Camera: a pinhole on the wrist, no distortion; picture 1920 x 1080 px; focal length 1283.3 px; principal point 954.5 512.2 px. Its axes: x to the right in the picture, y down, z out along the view. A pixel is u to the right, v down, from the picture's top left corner.
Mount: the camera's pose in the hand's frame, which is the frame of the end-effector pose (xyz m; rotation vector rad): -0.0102 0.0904 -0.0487 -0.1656 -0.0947 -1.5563
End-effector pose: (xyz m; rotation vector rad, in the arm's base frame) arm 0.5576 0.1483 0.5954 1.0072 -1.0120 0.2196
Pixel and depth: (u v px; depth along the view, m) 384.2 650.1 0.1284
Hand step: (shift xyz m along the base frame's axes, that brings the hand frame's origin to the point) -0.1332 0.0377 0.1171
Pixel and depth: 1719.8 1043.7 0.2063
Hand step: -0.0578 -0.1558 0.0949
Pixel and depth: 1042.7 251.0 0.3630
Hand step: -0.3003 -0.1601 0.0680
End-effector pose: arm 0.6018 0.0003 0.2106 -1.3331 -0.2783 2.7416
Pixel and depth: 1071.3 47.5 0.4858
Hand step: -0.2478 -0.2051 0.3708
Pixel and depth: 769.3 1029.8 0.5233
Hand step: -0.4854 -0.2709 0.0473
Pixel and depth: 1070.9 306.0 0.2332
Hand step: -0.1228 -0.1351 0.1199
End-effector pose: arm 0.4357 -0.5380 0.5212 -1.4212 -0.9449 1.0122
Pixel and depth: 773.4 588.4 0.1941
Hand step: -0.1257 0.0398 -0.1549
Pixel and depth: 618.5 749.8 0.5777
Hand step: -0.4235 0.2400 -0.3619
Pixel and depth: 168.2 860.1 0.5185
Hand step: -0.3299 0.2266 -0.5149
